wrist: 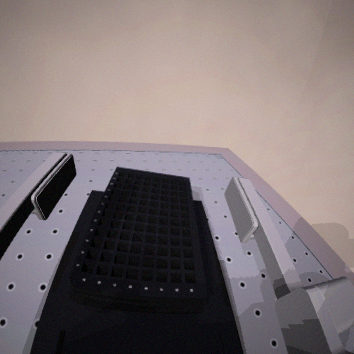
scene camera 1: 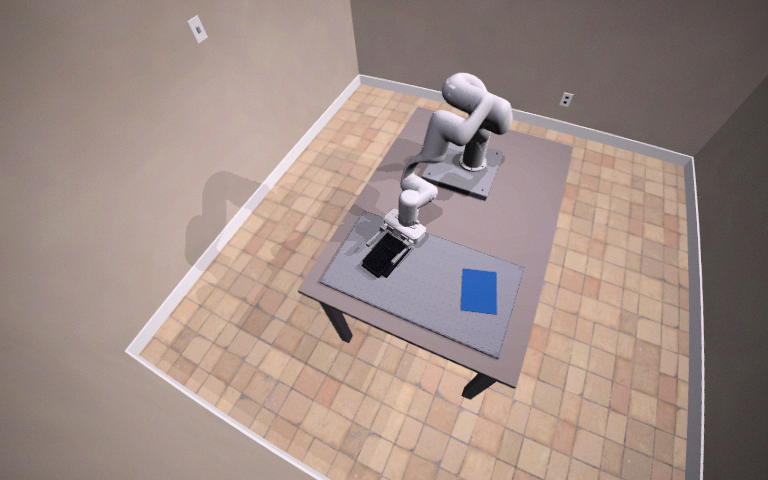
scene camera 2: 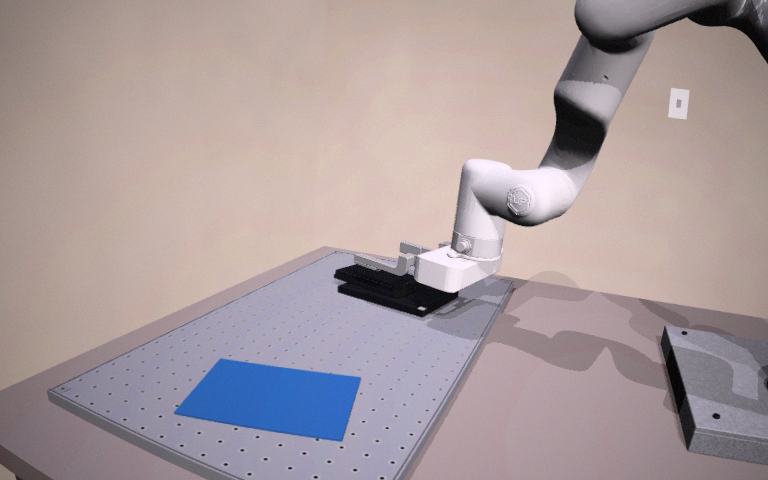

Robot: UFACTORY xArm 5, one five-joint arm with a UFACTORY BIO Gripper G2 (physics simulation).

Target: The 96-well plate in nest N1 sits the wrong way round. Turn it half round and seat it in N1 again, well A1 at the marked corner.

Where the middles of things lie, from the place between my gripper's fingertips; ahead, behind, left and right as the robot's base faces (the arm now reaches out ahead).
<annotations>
Now: hand 40 mm above the black 96-well plate [scene camera 2: 383,282]. From my hand the other things lie so: black nest N1 [scene camera 2: 433,297] (60 mm below, 40 mm behind, 20 mm to the left); then blue pad [scene camera 2: 298,402] (390 mm to the left, 60 mm below, 20 mm ahead).
</annotations>
